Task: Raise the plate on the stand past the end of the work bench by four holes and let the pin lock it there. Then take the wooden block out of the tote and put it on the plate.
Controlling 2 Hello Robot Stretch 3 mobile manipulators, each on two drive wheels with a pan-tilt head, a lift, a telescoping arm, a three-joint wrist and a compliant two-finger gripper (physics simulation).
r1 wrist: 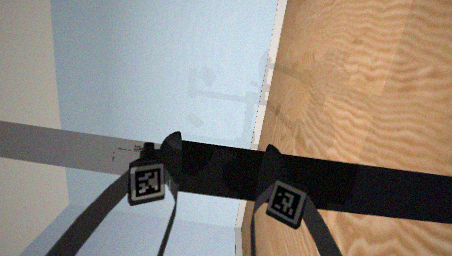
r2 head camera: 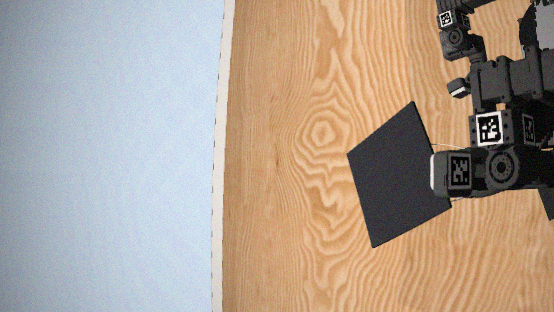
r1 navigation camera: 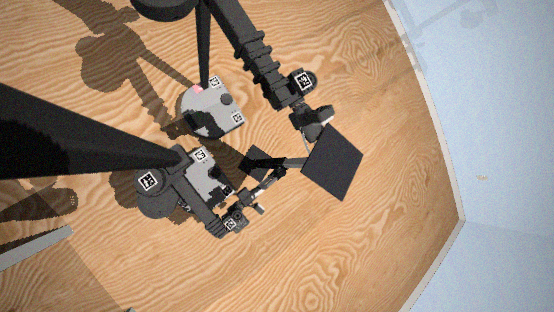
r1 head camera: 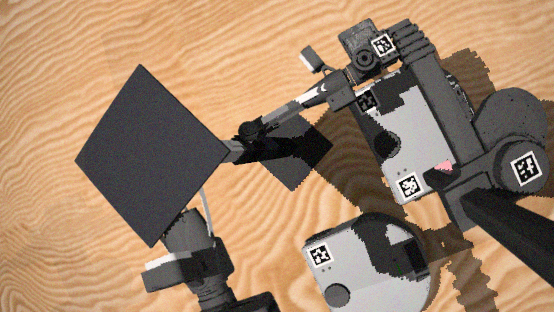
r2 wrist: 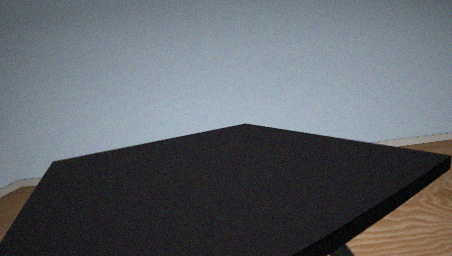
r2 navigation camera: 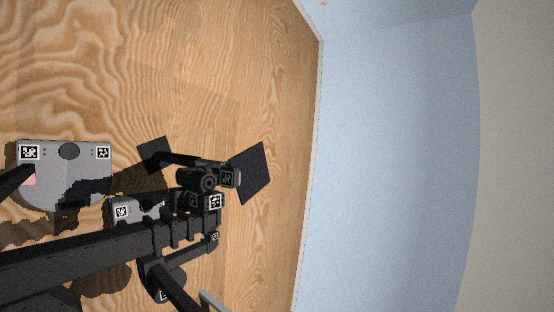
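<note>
The black square plate (r1 head camera: pixel 152 155) (r1 navigation camera: pixel 332 162) (r2 head camera: pixel 397 175) (r2 navigation camera: pixel 252 172) (r2 wrist: pixel 240 195) tops the stand's post (r1 head camera: pixel 231 151) (r1 navigation camera: pixel 296 162) (r1 wrist: pixel 370 180), above its floor base (r1 head camera: pixel 295 175) (r2 navigation camera: pixel 148 166). My r1 gripper (r1 head camera: pixel 251 129) (r1 navigation camera: pixel 281 171) (r1 wrist: pixel 223 157) is open at the post, fingertips apart on either side of a dark stretch of it. The pin cannot be made out there. My r2 gripper (r1 head camera: pixel 190 230) (r1 navigation camera: pixel 312 122) (r2 head camera: pixel 452 172) (r2 navigation camera: pixel 225 177) is at the plate's edge; its fingertips are hidden under the plate, so its opening cannot be told. The wooden block and tote do not show.
The r1 base (r1 head camera: pixel 425 125) (r1 navigation camera: pixel 200 175) (r2 navigation camera: pixel 132 209) and r2 base (r1 head camera: pixel 370 295) (r1 navigation camera: pixel 215 107) (r2 navigation camera: pixel 65 167) stand close together near the stand. A pale bar (r1 navigation camera: pixel 37 247) shows low in the r1 navigation view. A blue wall (r1 navigation camera: pixel 510 150) (r2 head camera: pixel 110 150) (r2 navigation camera: pixel 390 150) rises beyond the plate.
</note>
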